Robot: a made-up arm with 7 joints. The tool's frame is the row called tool.
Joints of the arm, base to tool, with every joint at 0 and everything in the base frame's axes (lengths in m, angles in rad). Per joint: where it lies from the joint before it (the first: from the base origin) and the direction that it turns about. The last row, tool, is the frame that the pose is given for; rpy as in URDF.
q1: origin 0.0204 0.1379 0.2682 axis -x
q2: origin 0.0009 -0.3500 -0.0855 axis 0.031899 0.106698 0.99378
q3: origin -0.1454 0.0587 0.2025 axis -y
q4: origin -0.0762 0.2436 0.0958 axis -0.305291 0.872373 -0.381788
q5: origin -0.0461 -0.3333 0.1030 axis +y
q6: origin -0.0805 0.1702 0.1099 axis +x
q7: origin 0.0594 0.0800 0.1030 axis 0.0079 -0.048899 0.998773
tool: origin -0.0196 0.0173 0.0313 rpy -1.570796 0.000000 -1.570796
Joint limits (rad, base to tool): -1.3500..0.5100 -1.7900..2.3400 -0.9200..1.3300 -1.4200..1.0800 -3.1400..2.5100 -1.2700..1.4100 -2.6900..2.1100
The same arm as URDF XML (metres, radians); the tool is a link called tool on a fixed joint. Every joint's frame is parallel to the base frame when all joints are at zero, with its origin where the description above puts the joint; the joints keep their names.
<robot name="arm">
<joint name="tool_joint" type="fixed"><parent link="link7"/><child link="tool"/><origin xyz="-0.0196 0.0173 0.0313" rpy="-1.5708 0 -1.5708"/></joint>
<joint name="q7" type="revolute"><parent link="link6"/><child link="link7"/><origin xyz="0.0594 0.08 0.103" rpy="0 0 0"/><axis xyz="0.0079 -0.048899 0.998773"/><limit lower="-2.69" upper="2.11"/></joint>
<joint name="q6" type="revolute"><parent link="link5"/><child link="link6"/><origin xyz="-0.0805 0.1702 0.1099" rpy="0 0 0"/><axis xyz="1 0 0"/><limit lower="-1.27" upper="1.41"/></joint>
<joint name="q5" type="revolute"><parent link="link4"/><child link="link5"/><origin xyz="-0.0461 -0.3333 0.103" rpy="0 0 0"/><axis xyz="0 1 0"/><limit lower="-3.14" upper="2.51"/></joint>
<joint name="q4" type="revolute"><parent link="link3"/><child link="link4"/><origin xyz="-0.0762 0.2436 0.0958" rpy="0 0 0"/><axis xyz="-0.305291 0.872373 -0.381788"/><limit lower="-1.42" upper="1.08"/></joint>
<joint name="q3" type="revolute"><parent link="link2"/><child link="link3"/><origin xyz="-0.1454 0.0587 0.2025" rpy="0 0 0"/><axis xyz="0 -1 0"/><limit lower="-0.92" upper="1.33"/></joint>
<joint name="q2" type="revolute"><parent link="link1"/><child link="link2"/><origin xyz="0.0009 -0.35 -0.0855" rpy="0 0 0"/><axis xyz="0.031899 0.106698 0.99378"/><limit lower="-1.79" upper="2.34"/></joint>
<joint name="q1" type="revolute"><parent link="base"/><child link="link1"/><origin xyz="0.0204 0.1379 0.2682" rpy="0 0 0"/><axis xyz="-1 0 0"/><limit lower="-1.35" upper="0.51"/></joint>
<link name="base"/>
<link name="link1"/>
<link name="link2"/>
<link name="link3"/>
<link name="link4"/>
<link name="link5"/>
<link name="link6"/>
<link name="link7"/>
<link name="tool"/>
</robot>

